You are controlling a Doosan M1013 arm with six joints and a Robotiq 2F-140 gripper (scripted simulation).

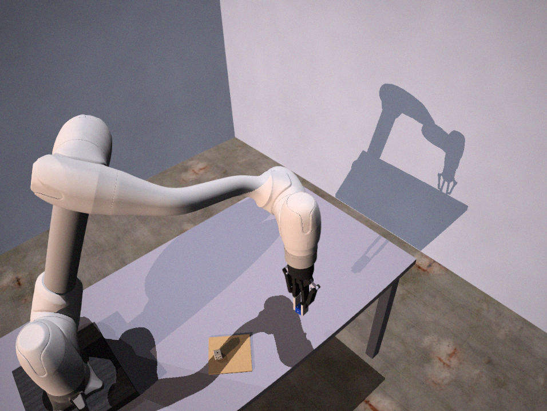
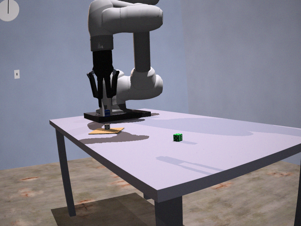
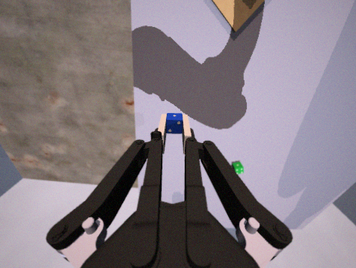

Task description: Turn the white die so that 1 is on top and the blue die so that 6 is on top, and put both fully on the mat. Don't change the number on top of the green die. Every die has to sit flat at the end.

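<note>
My hand is 2 cm above the blue die. Also, from my hand: green die 17 cm ahead, 20 cm to the left, 12 cm below; then white die 28 cm behind, 10 cm to the left, 12 cm below; then tan mat 24 cm behind, 8 cm to the left, 13 cm below.
</note>
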